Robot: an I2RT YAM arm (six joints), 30 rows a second.
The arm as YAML. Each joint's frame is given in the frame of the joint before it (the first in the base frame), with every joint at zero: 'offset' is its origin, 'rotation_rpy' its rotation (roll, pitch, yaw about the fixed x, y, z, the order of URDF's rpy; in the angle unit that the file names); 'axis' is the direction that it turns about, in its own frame. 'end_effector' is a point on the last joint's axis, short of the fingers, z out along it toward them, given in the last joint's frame.
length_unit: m
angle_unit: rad
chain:
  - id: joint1
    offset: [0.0, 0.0, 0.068]
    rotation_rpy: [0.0, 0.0, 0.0]
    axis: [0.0, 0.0, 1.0]
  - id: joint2
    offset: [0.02, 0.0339, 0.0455]
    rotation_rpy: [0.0, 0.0, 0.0]
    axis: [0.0, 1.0, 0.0]
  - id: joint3
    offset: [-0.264, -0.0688, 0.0]
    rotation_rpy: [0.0, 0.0, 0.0]
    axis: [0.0, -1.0, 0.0]
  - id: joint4
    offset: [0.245, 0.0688, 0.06]
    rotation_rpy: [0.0, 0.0, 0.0]
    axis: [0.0, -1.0, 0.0]
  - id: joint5
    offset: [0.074, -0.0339, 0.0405]
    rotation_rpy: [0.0, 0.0, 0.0]
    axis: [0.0, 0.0, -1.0]
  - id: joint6
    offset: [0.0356, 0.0, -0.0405]
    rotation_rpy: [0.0, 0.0, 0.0]
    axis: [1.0, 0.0, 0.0]
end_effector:
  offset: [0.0, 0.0, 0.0]
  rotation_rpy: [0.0, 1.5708, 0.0]
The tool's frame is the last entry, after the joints.
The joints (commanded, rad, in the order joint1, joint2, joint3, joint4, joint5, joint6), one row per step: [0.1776 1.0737 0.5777 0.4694 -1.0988 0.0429]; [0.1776 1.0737 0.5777 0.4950 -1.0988 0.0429]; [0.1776 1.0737 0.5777 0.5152 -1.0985 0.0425]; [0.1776 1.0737 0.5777 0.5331 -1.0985 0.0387]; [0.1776 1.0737 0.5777 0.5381 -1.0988 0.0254]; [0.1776 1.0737 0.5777 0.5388 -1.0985 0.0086]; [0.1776 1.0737 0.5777 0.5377 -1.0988 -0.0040]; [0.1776 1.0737 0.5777 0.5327 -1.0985 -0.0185]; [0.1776 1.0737 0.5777 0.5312 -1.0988 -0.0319]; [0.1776 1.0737 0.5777 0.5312 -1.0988 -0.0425]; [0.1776 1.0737 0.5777 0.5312 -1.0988 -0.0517]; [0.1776 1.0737 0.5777 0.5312 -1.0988 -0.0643]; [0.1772 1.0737 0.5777 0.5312 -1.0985 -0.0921]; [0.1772 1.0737 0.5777 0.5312 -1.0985 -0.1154]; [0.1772 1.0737 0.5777 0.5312 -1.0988 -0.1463]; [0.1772 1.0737 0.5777 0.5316 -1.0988 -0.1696]
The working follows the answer.
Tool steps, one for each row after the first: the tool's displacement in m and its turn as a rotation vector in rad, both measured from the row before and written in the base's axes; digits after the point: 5 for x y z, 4 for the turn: [0.00003 0.00001 0.00231 0.0045 -0.0252 0.0000]; [-0.00001 -0.00001 0.00182 0.0035 -0.0203 -0.0003]; [-0.00004 -0.00001 0.00161 0.0021 -0.0213 0.0000]; [-0.00003 0.00000 0.00045 -0.0030 -0.0176 0.0001]; [0.00001 0.00000 0.00006 -0.0047 -0.0168 -0.0006]; [-0.00001 0.00000 -0.00010 -0.0039 -0.0110 0.0001]; [0.00003 0.00000 -0.00045 -0.0051 -0.0090 -0.0006]; [-0.00001 0.00000 -0.00014 -0.0042 -0.0113 0.0001]; [0.00000 0.00000 0.00000 -0.0031 -0.0101 -0.0002]; [0.00000 0.00000 0.00000 -0.0027 -0.0088 -0.0001]; [0.00000 0.00000 0.00000 -0.0037 -0.0121 -0.0002]; [0.00004 -0.00009 0.00000 -0.0081 -0.0266 -0.0011]; [0.00000 0.00000 0.00000 -0.0068 -0.0223 -0.0004]; [-0.00001 0.00000 0.00000 -0.0090 -0.0296 -0.0002]; [0.00000 0.00000 0.00004 -0.0067 -0.0227 -0.0004]
Tool pose at each row, in the base's axes (x y z in m, rotation vector in rad; rounded; the steps above come from the unrounded poses): [0.21910 0.07154 0.27932 -0.9576 1.3849 1.0350]; [0.21913 0.07155 0.28163 -0.9642 1.3613 1.0224]; [0.21912 0.07154 0.28345 -0.9694 1.3425 1.0120]; [0.21908 0.07153 0.28507 -0.9760 1.3237 1.0003]; [0.21905 0.07153 0.28552 -0.9851 1.3109 0.9879]; [0.21906 0.07153 0.28558 -0.9945 1.3002 0.9745]; [0.21905 0.07153 0.28548 -1.0016 1.2934 0.9657]; [0.21908 0.07153 0.28503 -1.0084 1.2892 0.9569]; [0.21907 0.07154 0.28489 -1.0157 1.2822 0.9477]; [0.21907 0.07154 0.28489 -1.0216 1.2757 0.9396]; [0.21907 0.07154 0.28489 -1.0267 1.2700 0.9326]; [0.21907 0.07154 0.28489 -1.0336 1.2622 0.9230]; [0.21911 0.07145 0.28489 -1.0482 1.2452 0.9012]; [0.21911 0.07145 0.28489 -1.0607 1.2306 0.8833]; [0.21910 0.07145 0.28489 -1.0772 1.2111 0.8599]; [0.21910 0.07145 0.28493 -1.0894 1.1960 0.8418]

